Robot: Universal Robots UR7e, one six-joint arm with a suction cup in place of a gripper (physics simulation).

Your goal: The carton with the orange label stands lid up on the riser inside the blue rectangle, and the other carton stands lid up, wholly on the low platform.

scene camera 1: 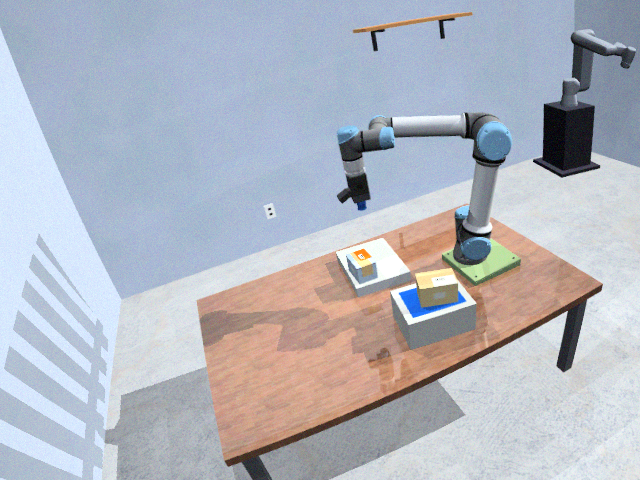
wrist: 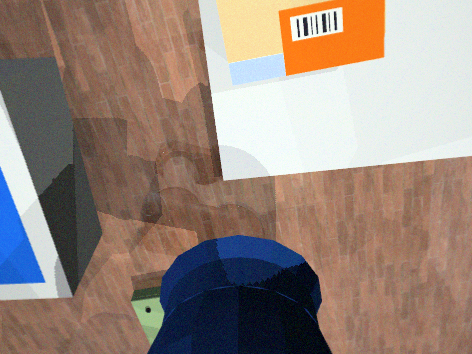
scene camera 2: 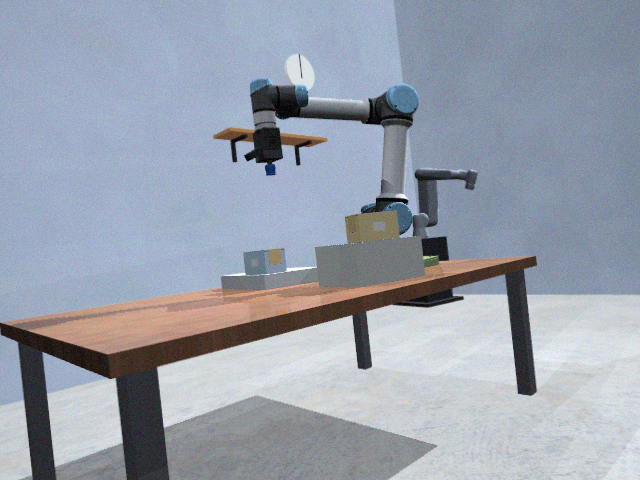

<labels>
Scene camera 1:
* grey riser: 420, 326
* low white platform: 391, 270
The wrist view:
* my suction cup: 239, 287
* grey riser: 57, 229
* low white platform: 401, 108
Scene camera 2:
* grey riser: 361, 264
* low white platform: 293, 276
</labels>
